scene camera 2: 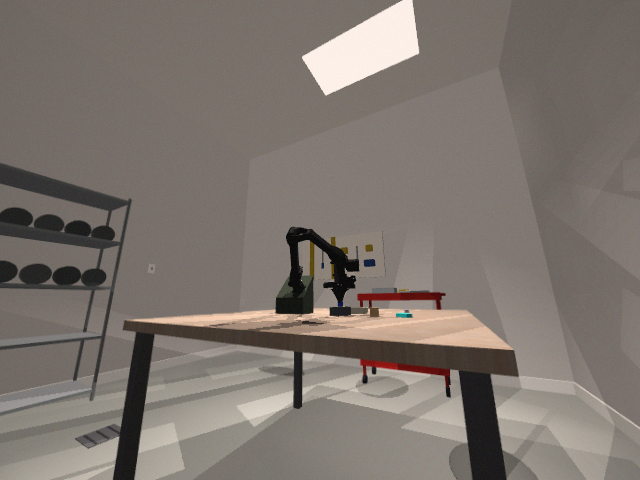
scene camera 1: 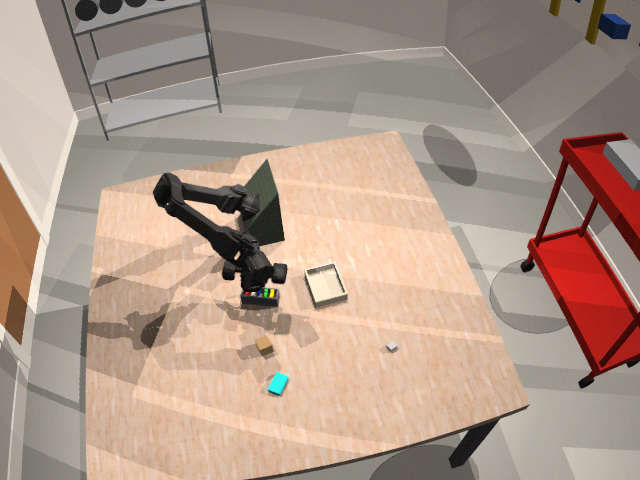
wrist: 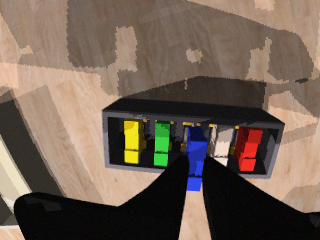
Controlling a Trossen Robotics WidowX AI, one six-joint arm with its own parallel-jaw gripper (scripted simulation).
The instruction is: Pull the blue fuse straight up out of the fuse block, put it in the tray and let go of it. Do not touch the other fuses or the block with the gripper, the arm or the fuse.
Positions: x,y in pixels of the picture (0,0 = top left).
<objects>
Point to a yellow fuse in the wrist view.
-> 133,128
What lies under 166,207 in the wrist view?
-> My gripper.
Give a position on a white fuse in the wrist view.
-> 221,134
</objects>
